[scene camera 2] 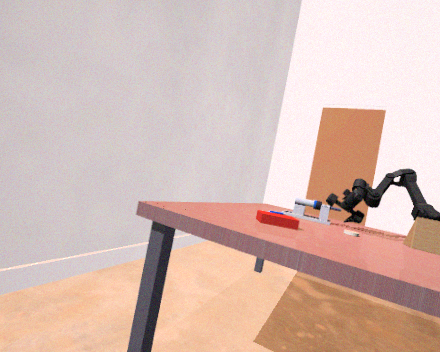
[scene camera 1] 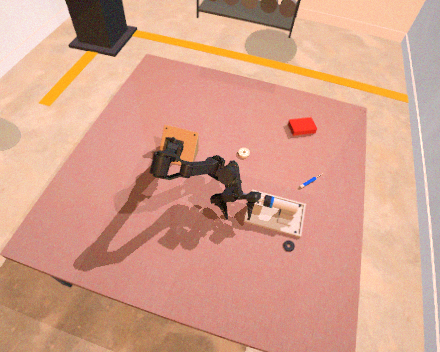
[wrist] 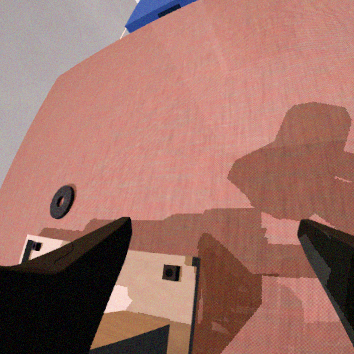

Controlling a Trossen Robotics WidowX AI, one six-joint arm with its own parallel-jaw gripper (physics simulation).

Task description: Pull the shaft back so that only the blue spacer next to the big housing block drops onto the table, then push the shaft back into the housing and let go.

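Frame: origin at the arm's base, x right, y down, z ahead, level; centimetres.
Where they show: gripper, fingertip midpoint: [scene camera 2: 336, 216] [scene camera 1: 238, 219] [wrist: 215, 226]; arm's base at its link origin: [scene camera 2: 436, 237] [scene camera 1: 175, 146].
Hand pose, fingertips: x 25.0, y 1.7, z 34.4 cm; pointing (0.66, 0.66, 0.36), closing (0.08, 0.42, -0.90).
Each offset is from my fingertips to the top centre of the thing. "spot": to the spot under its first point.
The pale housing cylinder [scene camera 1: 287, 204] [scene camera 2: 304, 201] rests above the base plate [scene camera 1: 275, 231] [wrist: 177, 297]. The blue spacer @[dx -8.9, dy -6.2, dz +10.8 cm] [scene camera 1: 272, 201] [scene camera 2: 315, 204] is on the shaft line at the cylinder's end, with a dark ring @[dx -8.9, dy -6.2, dz +9.1 cm] [scene camera 1: 267, 201] [scene camera 2: 318, 205] beside it. The shaft @[spot: dx -9.6, dy -3.8, dz +1.1 cm] [scene camera 2: 335, 209] sticks out past the smaller support block [scene camera 2: 325, 214], toward the arm. My gripper [scene camera 1: 238, 219] [scene camera 2: 338, 210] [wrist: 215, 226] is open and empty, its fingers spread wide at the shaft's end. The wrist view does not show the spacers on the shaft; the near finger covers part of the plate.
A loose black ring @[dx +3.4, dy +3.5, dz +21.5 cm] [scene camera 1: 288, 246] [wrist: 62, 201] lies beyond the plate. A cream ring @[dx -35.1, dy +2.7, dz -5.3 cm] [scene camera 1: 243, 153] [scene camera 2: 351, 233], a red box @[dx -59.9, dy +0.9, dz +18.7 cm] [scene camera 1: 302, 126] [scene camera 2: 277, 220] and a blue screwdriver-like tool @[dx -29.8, dy +2.2, dz +26.9 cm] [scene camera 1: 310, 181] lie on the table. A blue box [wrist: 155, 12] stands beyond the table edge.
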